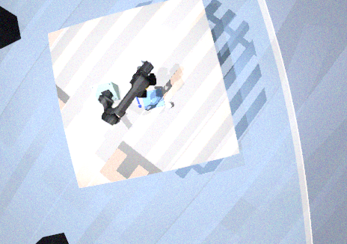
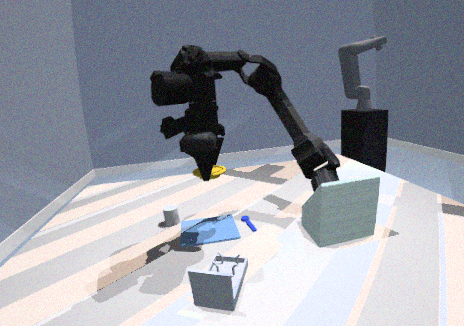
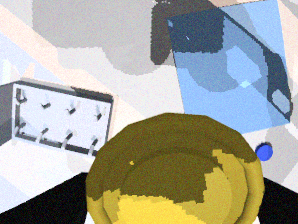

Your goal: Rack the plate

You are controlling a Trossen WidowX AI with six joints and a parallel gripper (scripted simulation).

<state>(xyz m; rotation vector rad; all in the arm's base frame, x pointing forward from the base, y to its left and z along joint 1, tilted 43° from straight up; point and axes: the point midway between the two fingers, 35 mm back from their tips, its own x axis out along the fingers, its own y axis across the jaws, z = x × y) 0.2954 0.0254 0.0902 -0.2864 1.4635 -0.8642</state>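
Now: the grey dish rack 160 mm below my gripper tip, 130 mm to the left of it and 20 mm ahead of it. Round my gripper tip: blue spoon: 180 mm below, 100 mm behind, 80 mm to the right; then blue mat: 180 mm below, 90 mm to the right, 10 mm ahead; then yellow plate: 10 mm above.
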